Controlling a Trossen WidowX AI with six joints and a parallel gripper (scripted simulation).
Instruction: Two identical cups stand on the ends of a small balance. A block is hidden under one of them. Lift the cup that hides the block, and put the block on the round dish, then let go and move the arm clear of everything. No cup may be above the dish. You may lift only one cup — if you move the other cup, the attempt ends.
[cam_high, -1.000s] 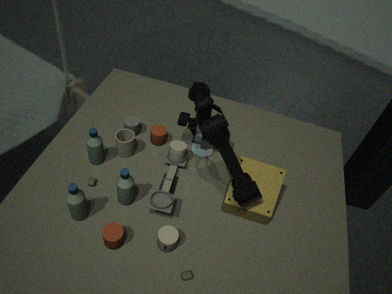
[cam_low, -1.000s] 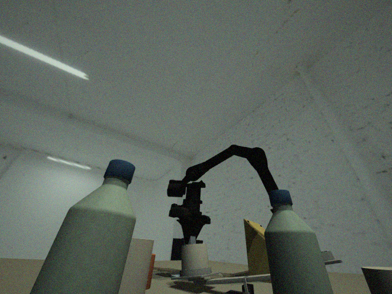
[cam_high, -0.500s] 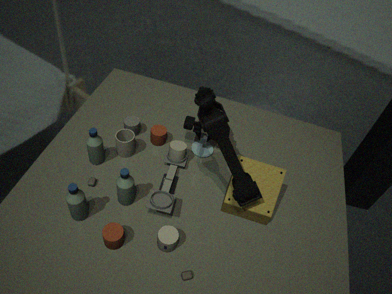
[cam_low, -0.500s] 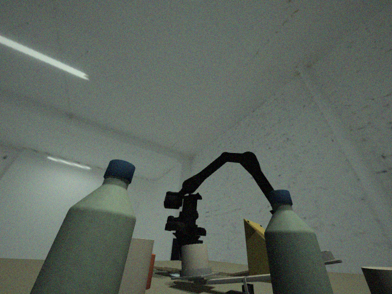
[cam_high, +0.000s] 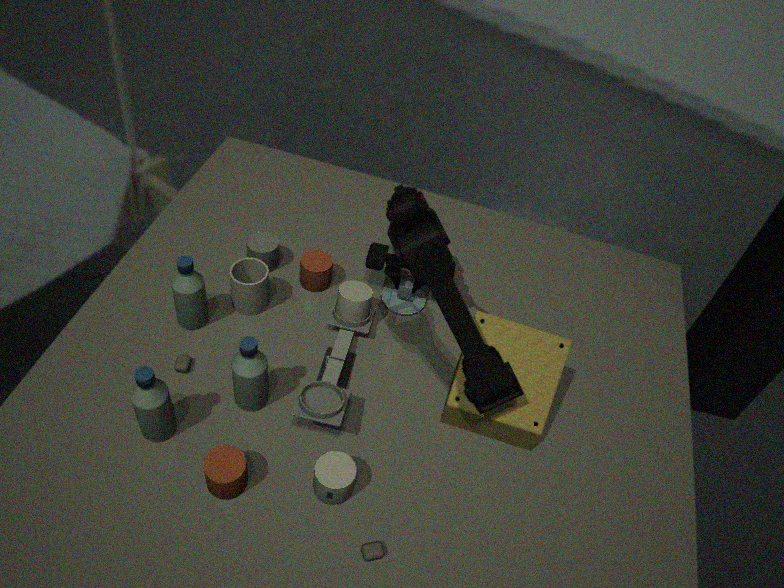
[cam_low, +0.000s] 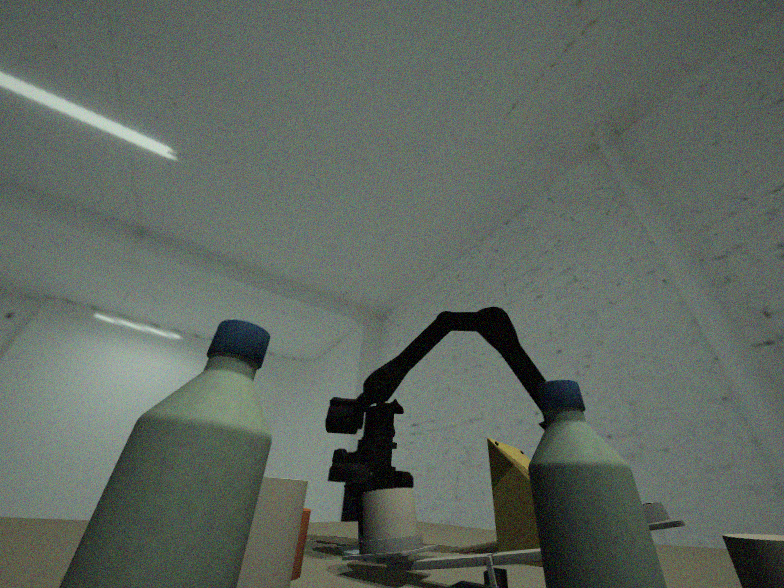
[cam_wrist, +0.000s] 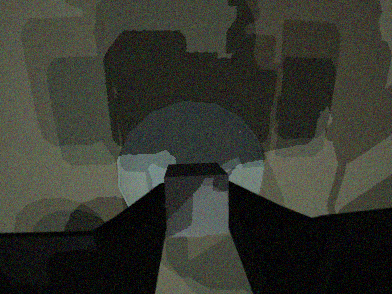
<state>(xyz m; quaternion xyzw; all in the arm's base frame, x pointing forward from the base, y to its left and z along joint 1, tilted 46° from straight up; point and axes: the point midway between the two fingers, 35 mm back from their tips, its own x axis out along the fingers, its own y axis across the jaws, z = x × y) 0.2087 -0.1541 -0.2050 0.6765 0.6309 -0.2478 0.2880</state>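
The pale blue dish is 2 cm below my gripper tip. Round my gripper tip: grey cylinder 32 cm ahead, 1 cm to the left, 1 cm above.
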